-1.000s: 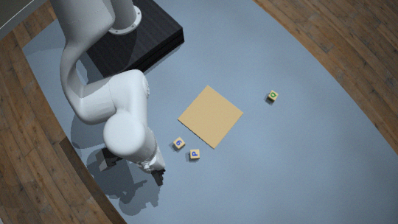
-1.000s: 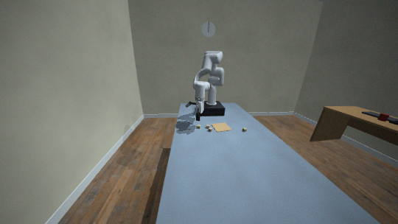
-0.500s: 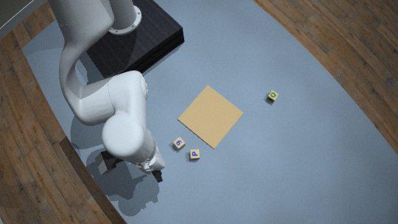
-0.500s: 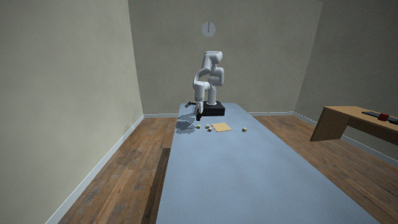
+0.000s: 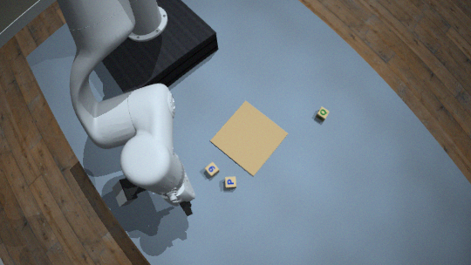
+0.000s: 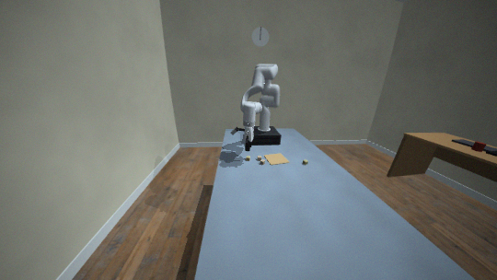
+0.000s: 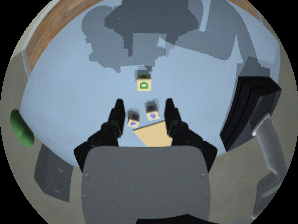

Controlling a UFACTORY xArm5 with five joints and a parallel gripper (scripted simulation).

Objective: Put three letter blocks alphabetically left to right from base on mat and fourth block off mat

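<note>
Now: the block 90 mm below my hand. Round my hand: tan mat 20 mm ahead, 200 mm to the left, 100 mm below.
</note>
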